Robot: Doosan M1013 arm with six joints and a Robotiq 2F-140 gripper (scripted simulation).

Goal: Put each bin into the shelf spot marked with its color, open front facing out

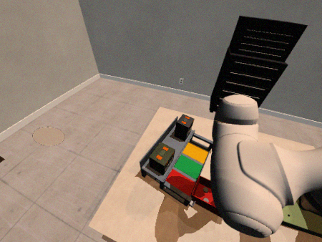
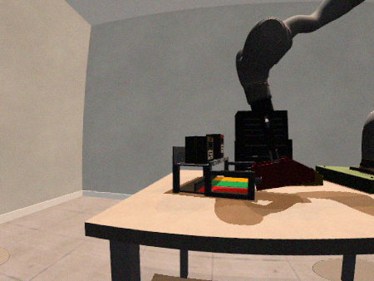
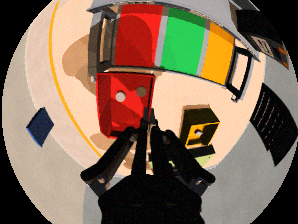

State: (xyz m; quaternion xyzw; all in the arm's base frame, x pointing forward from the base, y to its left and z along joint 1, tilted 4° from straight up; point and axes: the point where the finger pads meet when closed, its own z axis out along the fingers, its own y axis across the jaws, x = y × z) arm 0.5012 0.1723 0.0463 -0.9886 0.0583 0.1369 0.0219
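Right now the red bin is 10 mm behind my hand, 50 mm to the left of it and 40 mm below it. From my hand the other things lie so: yellow bin (130 mm behind, 170 mm to the right, 80 mm below); dark box (240 mm ahead, 210 mm to the right, 50 mm above).
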